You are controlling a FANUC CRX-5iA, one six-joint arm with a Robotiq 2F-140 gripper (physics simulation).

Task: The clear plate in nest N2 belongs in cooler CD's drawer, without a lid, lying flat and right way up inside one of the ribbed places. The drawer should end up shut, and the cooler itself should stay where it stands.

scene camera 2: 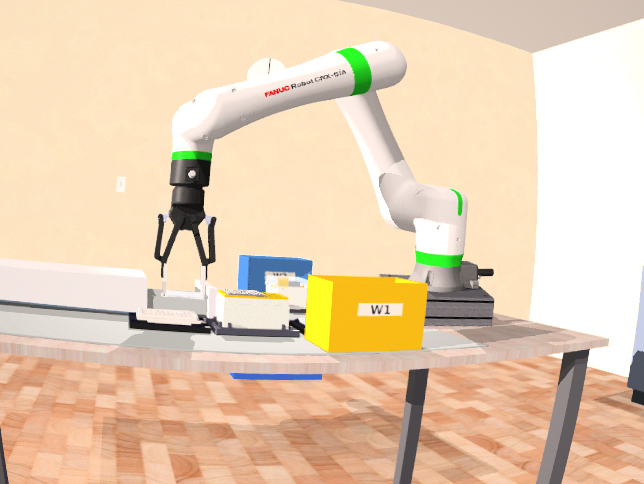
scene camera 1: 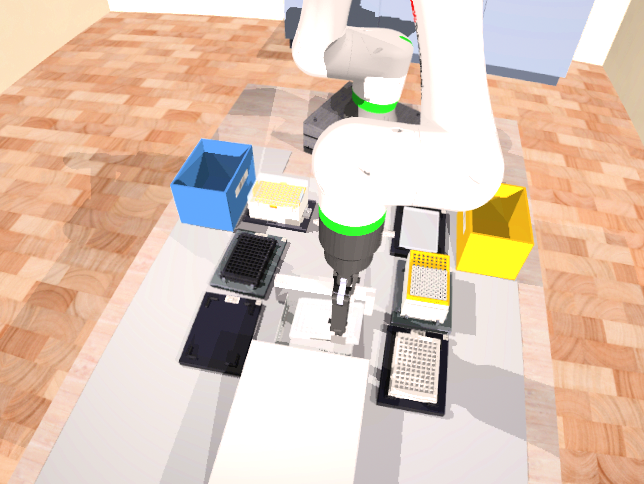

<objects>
my gripper: scene camera 2; scene camera 1
white well plate: scene camera 2; scene camera 1
yellow-topped tip box: scene camera 2 242, 308; scene camera 1 425, 296
black plate: scene camera 1 249, 259; not seen in scene camera 2 (hidden by the yellow-topped tip box)
same spot on my gripper: (scene camera 1: 342, 296) = (scene camera 2: 158, 214)
same spot on white well plate: (scene camera 2: 151, 315) = (scene camera 1: 436, 389)
</objects>
